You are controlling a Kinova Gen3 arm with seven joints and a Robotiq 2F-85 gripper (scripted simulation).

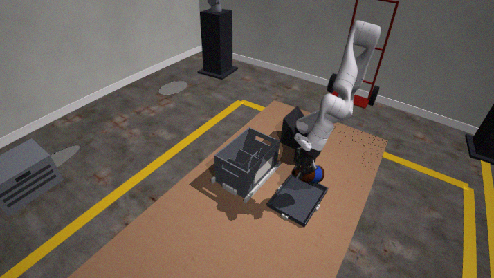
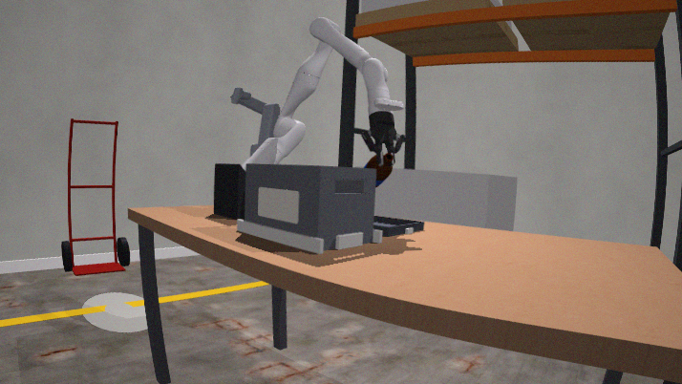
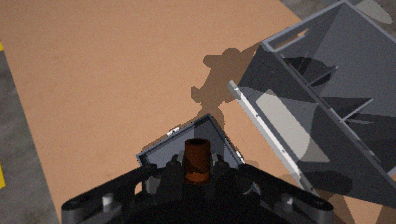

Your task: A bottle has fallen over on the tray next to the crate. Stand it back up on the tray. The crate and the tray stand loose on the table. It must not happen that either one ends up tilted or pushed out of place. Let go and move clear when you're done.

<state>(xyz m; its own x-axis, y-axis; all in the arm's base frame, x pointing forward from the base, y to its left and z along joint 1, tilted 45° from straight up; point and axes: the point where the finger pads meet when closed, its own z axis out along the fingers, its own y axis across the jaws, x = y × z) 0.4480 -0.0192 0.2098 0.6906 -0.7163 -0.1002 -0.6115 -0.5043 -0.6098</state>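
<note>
Now: hand 40 mm past the brown bottle, 30 mm to the right of it and 20 mm above it. The rest, counted from my hand: grey crate (60 mm behind, 270 mm to the right, 120 mm below); dark tray (40 mm behind, 20 mm to the left, 190 mm below).
</note>
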